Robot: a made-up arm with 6 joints.
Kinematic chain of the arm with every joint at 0, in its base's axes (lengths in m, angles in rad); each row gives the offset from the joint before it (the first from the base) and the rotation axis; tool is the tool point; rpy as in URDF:
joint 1: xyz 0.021 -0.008 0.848 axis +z
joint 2: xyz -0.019 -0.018 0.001 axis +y
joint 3: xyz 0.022 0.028 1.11 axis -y
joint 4: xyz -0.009 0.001 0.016 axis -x
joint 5: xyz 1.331 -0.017 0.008 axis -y
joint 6: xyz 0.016 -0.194 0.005 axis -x
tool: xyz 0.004 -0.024 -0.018 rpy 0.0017 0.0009 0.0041
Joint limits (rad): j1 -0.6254..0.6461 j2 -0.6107..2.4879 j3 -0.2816..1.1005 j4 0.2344..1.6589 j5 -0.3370..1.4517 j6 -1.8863..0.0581
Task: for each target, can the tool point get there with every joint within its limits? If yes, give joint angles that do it. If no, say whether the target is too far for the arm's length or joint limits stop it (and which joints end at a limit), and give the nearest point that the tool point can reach.
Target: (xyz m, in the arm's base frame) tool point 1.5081 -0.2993 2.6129
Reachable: yes | joints -0.0756 0.3221 0.7721 0.5464 0.9224 -0.2861
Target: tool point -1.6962 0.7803 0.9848
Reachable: no: joint limits stop it (at a limit: joint 1, joint 2, joint 3, joint 4, joint 5) | nearest point -0.5690 0.1784 -0.5698 | short by 2.012 m
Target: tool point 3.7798 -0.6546 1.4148
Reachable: no: too far | nearest point 2.4008 -0.4174 1.2082 | short by 1.414 m
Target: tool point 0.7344 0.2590 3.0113
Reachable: yes | joints 0.5041 -0.1025 0.6319 1.0148 0.4153 -0.4641
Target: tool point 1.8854 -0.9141 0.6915
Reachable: yes | joints -0.3954 1.0080 0.3178 0.8958 0.0565 -1.5425
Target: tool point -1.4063 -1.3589 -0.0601
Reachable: no: joint limits stop it (at a limit: joint 2, joint 3, joint 4) | nearest point -0.4353 -0.4399 -0.5826 | short by 1.435 m
